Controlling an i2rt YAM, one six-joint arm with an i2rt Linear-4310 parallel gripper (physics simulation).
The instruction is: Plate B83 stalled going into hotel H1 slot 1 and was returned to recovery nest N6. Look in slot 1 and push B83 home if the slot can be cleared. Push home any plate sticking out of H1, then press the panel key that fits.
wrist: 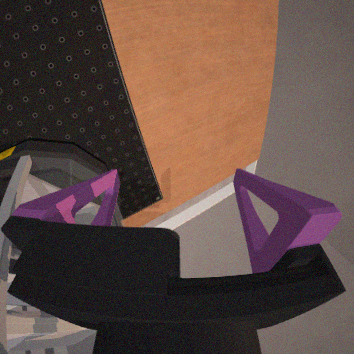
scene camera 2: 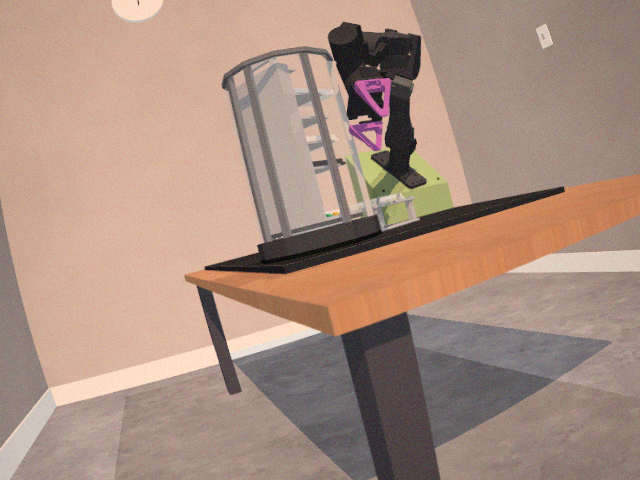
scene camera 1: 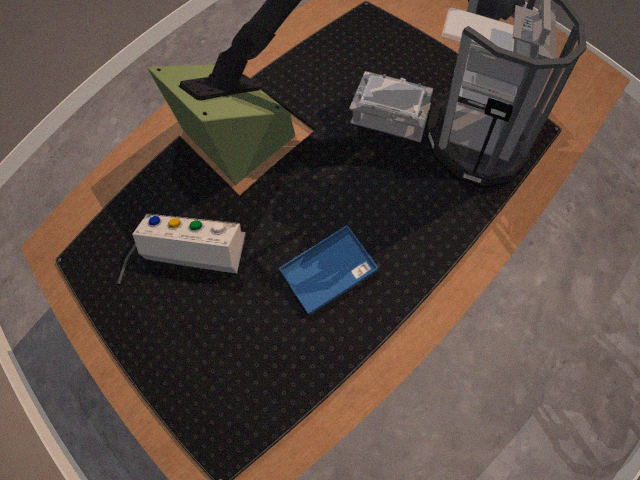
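Seen in the pictures: gripper, fingertip midpoint: [wrist: 176, 174] [scene camera 2: 380, 134]; arm's base, link origin: [scene camera 2: 398, 170] [scene camera 1: 221, 87].
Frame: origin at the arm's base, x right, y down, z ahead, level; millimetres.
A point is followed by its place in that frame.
Observation:
My gripper [scene camera 2: 381, 131] @(x -515, y -29, z 379 mm) [wrist: 176, 174] @(x -515, y -29, z 379 mm) has two magenta triangular fingers spread wide and empty. It hangs high beside the tall round clear-walled tower with grey posts [scene camera 2: 263, 149] @(x -391, y -59, z 556 mm) and a dark top rim [scene camera 1: 522, 57] @(x -220, y -243, z 508 mm). Inside the tower are a pale upright column [scene camera 2: 292, 155] and several shelves [scene camera 2: 314, 94] @(x -441, y -139, z 450 mm), with a dark flat piece [scene camera 2: 326, 162] @(x -350, y -17, z 415 mm) low among them. Slot numbers and plate labels cannot be read, so H1, slot 1, N6 and B83 cannot be told for certain. The white panel [scene camera 1: 188, 250] @(x 284, y 87, z 175 mm) has a blue key [scene camera 1: 154, 220] @(x 291, y 80, z 69 mm), yellow key [scene camera 1: 174, 222] @(x 264, y 80, z 110 mm), green key [scene camera 1: 195, 224] @(x 238, y 80, z 151 mm) and white key [scene camera 1: 218, 226] @(x 210, y 81, z 192 mm).
A clear box-like stand [scene camera 1: 387, 111] @(x -205, y 87, z 278 mm) [scene camera 2: 395, 198] @(x -277, y 87, z 224 mm) stands beside the tower. A blue tray [scene camera 1: 323, 276] @(x 145, y 148, z 393 mm) with a white label lies on the black mat [scene camera 1: 258, 361] @(x 351, y 151, z 409 mm). The green arm base [scene camera 1: 232, 139] @(x 73, y 19, z 112 mm) [scene camera 2: 426, 198] @(x -82, y 105, z -17 mm) stands between panel and stand. A white slab [scene camera 1: 473, 25] @(x -300, y -182, z 391 mm) lies behind the tower.

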